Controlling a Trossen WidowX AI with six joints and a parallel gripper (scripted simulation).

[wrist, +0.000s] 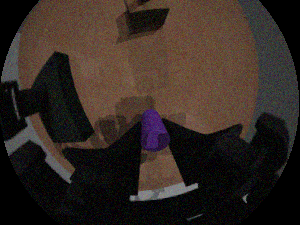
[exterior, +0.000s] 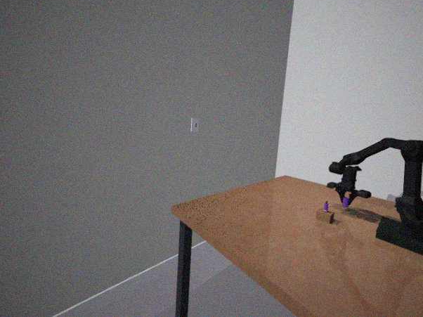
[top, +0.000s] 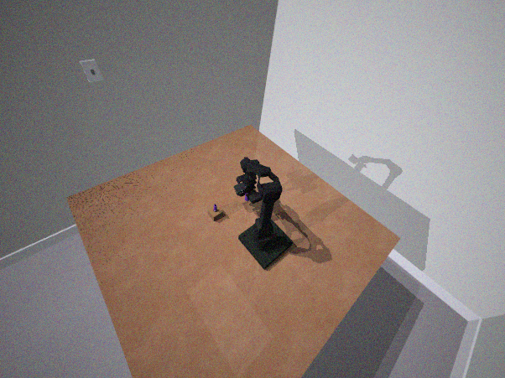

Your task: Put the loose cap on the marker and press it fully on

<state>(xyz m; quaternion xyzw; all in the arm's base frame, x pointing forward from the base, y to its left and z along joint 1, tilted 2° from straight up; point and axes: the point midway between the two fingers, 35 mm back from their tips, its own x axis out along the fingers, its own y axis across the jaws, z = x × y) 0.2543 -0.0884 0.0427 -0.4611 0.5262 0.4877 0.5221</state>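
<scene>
Now: the marker 30 mm ahead of my gripper tip, 190 mm to the left of it and 20 mm above it. From my gripper tip the other things lie so: holder block: 30 mm ahead, 190 mm to the left, 30 mm below; then purple cap: 10 mm above.
</scene>
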